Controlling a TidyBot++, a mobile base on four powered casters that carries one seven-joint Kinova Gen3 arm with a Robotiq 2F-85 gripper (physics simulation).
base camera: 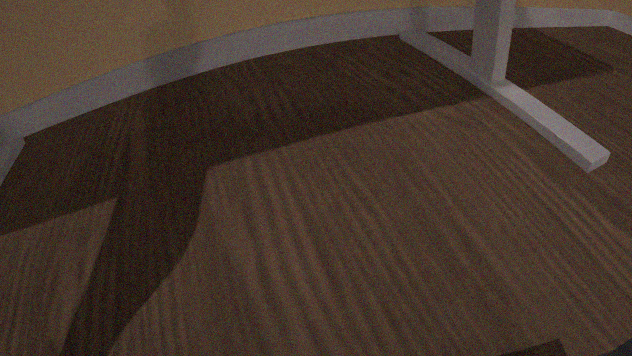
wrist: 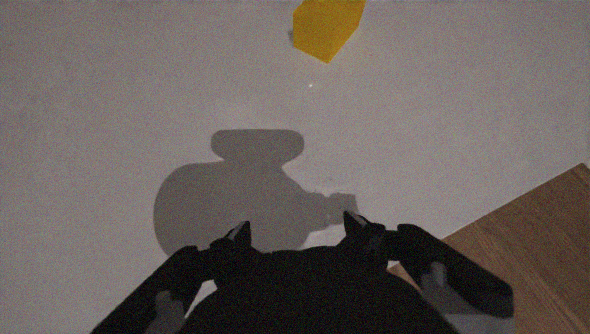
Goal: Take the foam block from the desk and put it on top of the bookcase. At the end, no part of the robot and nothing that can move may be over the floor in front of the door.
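Places are measured from the arm's base along level axes (x right, y back, z down), in centimetres.
Where they show: gripper, fingertip midpoint: (wrist: 297, 226).
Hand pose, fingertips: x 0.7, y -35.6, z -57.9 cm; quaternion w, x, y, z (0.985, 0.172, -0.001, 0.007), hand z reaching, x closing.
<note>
After its pixels a point has its place.
The yellow foam block (wrist: 327, 30) {y -57.6, x 6.9, z -59.6 cm} lies on the white desk top (wrist: 125, 75) {y -58.6, x -21.5, z -55.4 cm} at the upper edge of the wrist view, partly cut off by the frame. My gripper (wrist: 297, 226) {y -35.6, x 0.7, z -57.9 cm} is open, with nothing between its fingers. It is above the desk top, pointing down, and the block is apart from it, beyond the fingertips. The gripper's shadow falls on the desk between the fingers and the block. The bookcase and the door do not show in either view.
In the base camera view a white desk leg (base camera: 492, 40) {y -78.2, x 39.6, z 27.1 cm} stands on a long foot (base camera: 555, 120) at the right. A wall with a pale baseboard (base camera: 300, 37) {y -108.1, x -3.0, z 36.3 cm} runs behind it. Wooden floor (wrist: 545, 250) {y -4.5, x 142.7, z 39.6 cm} shows past the desk edge at the lower right of the wrist view.
</note>
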